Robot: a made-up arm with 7 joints. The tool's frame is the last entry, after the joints. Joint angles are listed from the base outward.
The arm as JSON. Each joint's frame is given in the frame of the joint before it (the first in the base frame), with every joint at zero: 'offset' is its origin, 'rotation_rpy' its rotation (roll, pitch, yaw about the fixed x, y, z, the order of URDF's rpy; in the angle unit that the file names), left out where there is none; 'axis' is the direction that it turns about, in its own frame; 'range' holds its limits. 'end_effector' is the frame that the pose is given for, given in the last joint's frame.
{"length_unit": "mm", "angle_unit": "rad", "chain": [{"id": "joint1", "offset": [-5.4, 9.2, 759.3], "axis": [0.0, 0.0, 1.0], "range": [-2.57, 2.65]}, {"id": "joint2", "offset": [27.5, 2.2, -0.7], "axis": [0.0, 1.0, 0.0], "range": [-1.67, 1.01]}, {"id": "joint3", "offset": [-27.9, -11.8, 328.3], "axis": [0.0, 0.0, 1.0], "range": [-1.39, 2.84]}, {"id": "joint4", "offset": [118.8, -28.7, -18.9], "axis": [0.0, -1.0, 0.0], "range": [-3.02, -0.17]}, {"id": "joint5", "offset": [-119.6, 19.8, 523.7], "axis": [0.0, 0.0, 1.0], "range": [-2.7, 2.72]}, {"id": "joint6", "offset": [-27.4, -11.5, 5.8], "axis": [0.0, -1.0, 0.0], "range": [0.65, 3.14]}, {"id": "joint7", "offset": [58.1, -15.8, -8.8], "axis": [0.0, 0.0, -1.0], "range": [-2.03, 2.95]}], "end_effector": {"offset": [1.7, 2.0, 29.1], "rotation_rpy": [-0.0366, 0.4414, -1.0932]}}
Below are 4 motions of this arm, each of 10 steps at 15 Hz.
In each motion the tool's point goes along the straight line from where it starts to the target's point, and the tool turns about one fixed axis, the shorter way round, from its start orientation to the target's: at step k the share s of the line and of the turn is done. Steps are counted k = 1, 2, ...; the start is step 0. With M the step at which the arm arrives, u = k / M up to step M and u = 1 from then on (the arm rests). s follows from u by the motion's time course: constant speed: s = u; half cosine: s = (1 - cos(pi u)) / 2; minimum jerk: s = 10 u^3 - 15 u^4 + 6 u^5.
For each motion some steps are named. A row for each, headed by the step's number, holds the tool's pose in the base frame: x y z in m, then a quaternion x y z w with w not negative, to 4 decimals.
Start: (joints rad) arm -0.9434 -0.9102 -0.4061 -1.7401 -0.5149 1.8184 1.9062
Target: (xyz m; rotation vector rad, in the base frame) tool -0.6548 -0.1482 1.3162 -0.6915 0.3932 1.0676
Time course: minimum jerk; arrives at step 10
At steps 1, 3, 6, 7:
1: -0.1906 -0.2505 1.5023 -0.4214 0.4508 0.6361 0.4632
3: -0.2629 -0.2345 1.4733 -0.4111 0.4139 0.6223 0.5219
6: -0.5062 -0.1809 1.3758 -0.3615 0.2754 0.5534 0.6980
7: -0.5784 -0.1650 1.3468 -0.3426 0.2308 0.5265 0.7430

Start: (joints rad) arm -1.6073 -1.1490 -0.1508 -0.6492 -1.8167 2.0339 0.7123
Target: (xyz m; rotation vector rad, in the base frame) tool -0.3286 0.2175 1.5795 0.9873 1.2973 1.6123
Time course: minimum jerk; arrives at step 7
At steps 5, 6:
5: -0.2782 0.2745 1.5560 0.4061 0.5504 0.5890 0.4304
6: -0.3205 0.2267 1.5757 0.3947 0.5214 0.6327 0.4149

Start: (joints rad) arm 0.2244 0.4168 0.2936 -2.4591 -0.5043 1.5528 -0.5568
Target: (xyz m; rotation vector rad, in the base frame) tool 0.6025 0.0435 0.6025 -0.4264 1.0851 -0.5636
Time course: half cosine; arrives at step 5
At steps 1, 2, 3, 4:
1: 0.4910 0.2640 0.5027 -0.4374 0.5845 0.0474 0.6818
2: 0.5218 0.2030 0.5303 -0.3774 0.5725 -0.0398 0.7268
3: 0.5599 0.1277 0.5644 -0.2963 0.5470 -0.1467 0.7690
4: 0.5907 0.0668 0.5920 -0.2262 0.5183 -0.2310 0.7917

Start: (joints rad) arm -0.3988 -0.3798 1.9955 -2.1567 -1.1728 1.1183 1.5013
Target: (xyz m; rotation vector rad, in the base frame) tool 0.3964 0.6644 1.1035 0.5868 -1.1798 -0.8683
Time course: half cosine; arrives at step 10
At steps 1, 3, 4, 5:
1: -0.0315 0.7040 0.7533 -0.0169 -0.6687 -0.2964 0.6817
3: 0.0482 0.6966 0.8185 0.0362 -0.6481 -0.3167 0.6917
4: 0.1093 0.6909 0.8685 0.0768 -0.6306 -0.3314 0.6976
5: 0.1771 0.6847 0.9240 0.1217 -0.6096 -0.3469 0.7023

